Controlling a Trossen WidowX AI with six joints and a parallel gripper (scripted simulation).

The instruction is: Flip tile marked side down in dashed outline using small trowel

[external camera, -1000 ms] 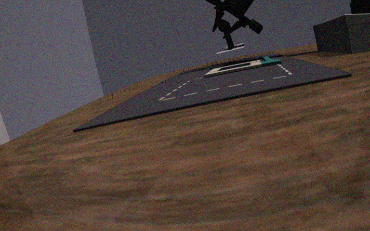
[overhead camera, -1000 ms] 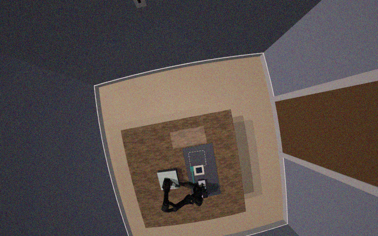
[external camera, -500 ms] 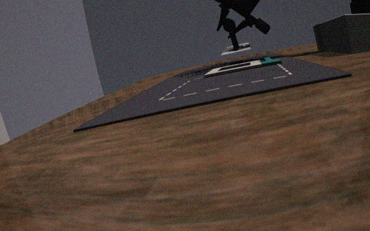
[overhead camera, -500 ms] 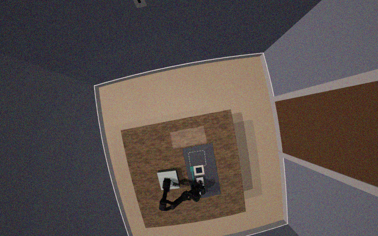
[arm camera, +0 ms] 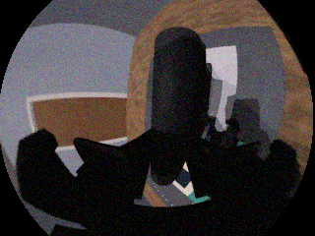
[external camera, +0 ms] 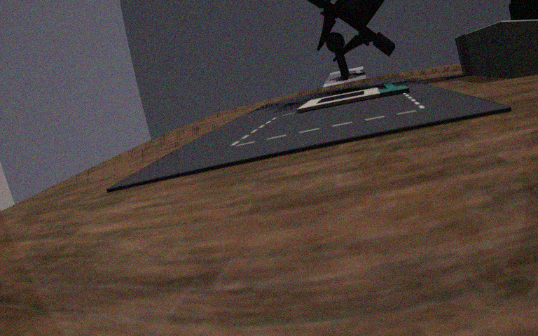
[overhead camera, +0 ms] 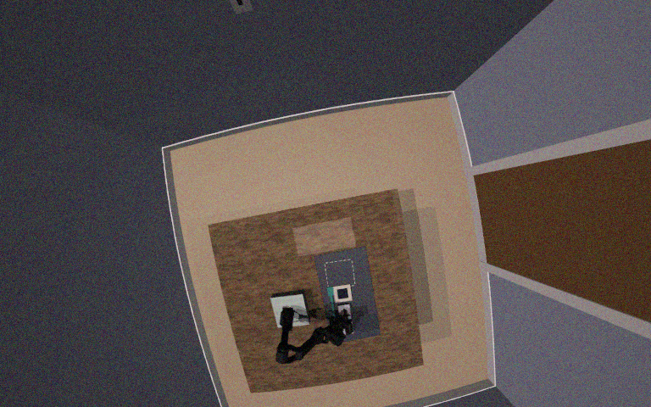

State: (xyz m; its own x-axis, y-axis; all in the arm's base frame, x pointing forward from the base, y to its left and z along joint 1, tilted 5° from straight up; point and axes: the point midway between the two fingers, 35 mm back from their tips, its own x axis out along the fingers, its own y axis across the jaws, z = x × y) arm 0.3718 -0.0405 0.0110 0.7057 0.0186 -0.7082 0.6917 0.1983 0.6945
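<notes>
My gripper tip is 4 cm past the tile, 14 cm to the right of it and 7 cm above it. The rest, counted from my gripper tip: teal-handled trowel 12 cm behind, 11 cm to the left, 7 cm below.
</notes>
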